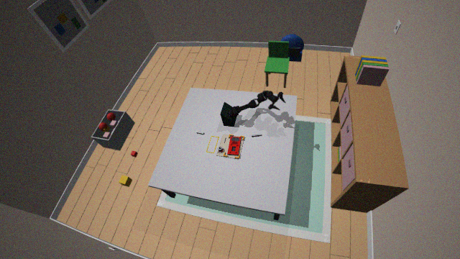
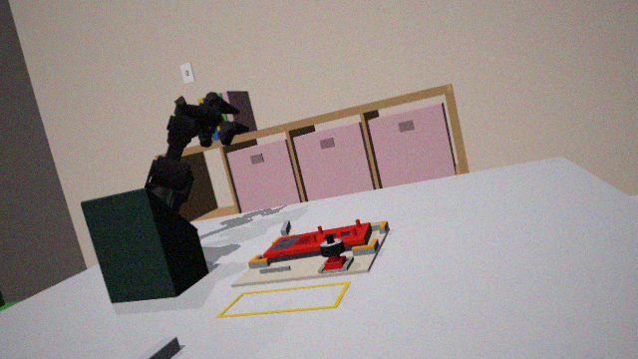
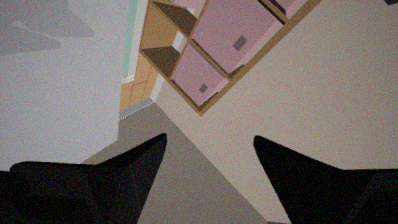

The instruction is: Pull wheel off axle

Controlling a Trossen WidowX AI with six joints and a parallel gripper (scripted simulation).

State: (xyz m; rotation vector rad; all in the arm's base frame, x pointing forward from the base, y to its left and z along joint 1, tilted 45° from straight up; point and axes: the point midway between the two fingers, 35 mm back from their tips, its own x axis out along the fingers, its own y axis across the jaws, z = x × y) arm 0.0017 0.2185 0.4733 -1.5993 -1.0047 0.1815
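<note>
The dark wheel is 31 cm ahead of my gripper tip, 59 cm to the right of it and 27 cm below it.
</note>
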